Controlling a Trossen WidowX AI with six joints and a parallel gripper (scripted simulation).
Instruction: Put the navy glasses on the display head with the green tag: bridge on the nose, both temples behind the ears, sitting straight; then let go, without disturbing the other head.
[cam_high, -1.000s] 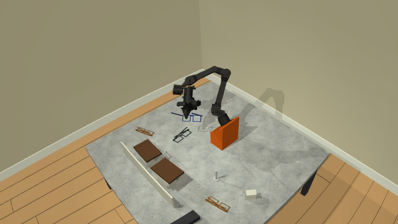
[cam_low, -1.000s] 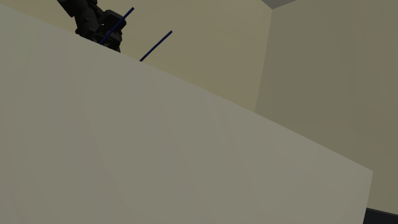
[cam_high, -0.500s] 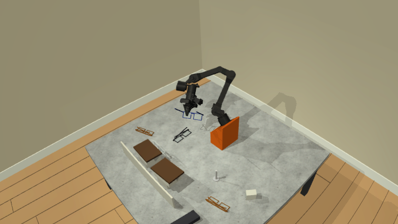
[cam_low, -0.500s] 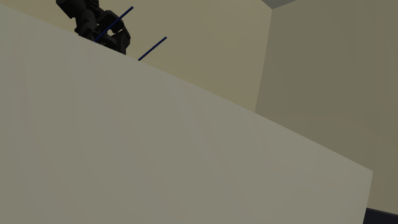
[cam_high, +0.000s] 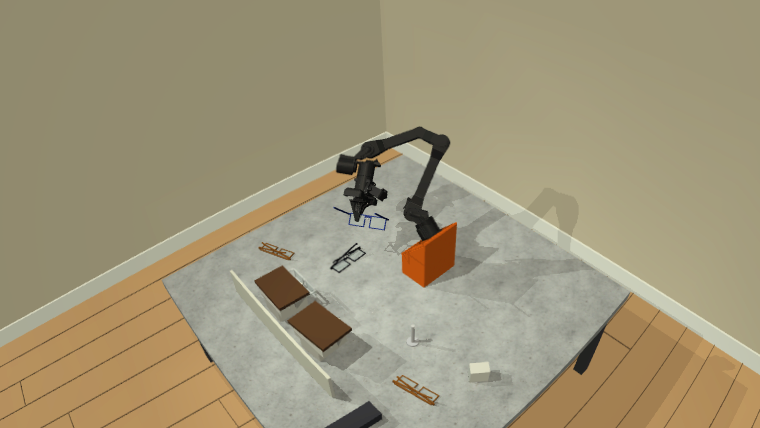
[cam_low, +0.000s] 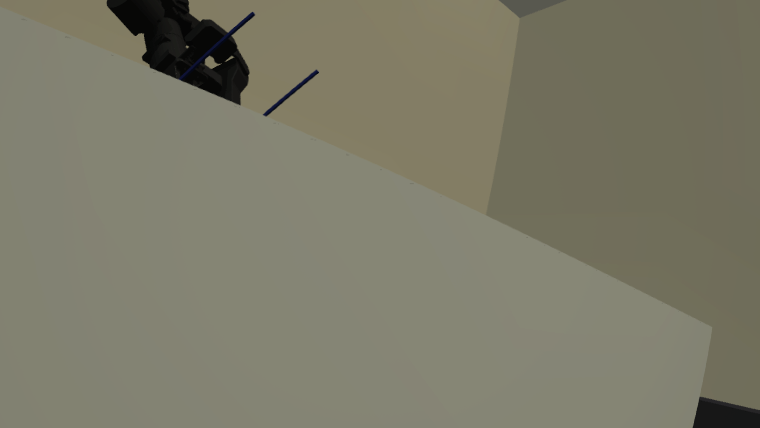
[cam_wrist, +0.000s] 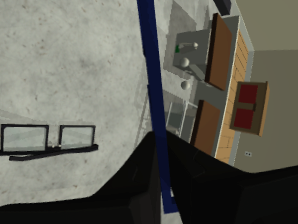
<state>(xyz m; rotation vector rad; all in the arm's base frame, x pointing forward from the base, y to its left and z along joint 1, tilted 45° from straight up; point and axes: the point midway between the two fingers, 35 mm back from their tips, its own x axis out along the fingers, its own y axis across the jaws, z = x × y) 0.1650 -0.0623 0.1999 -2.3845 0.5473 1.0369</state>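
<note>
Now: the display head 29 cm ahead of my gripper tip, 23 cm to the left of it and 15 cm below it. Round my gripper tip: long white panel 43 cm ahead, 13 cm to the left, 15 cm below; then cream cube 2 cm ahead, 65 cm to the left, 18 cm below; then white post 8 cm ahead, 40 cm to the left, 18 cm below.
</note>
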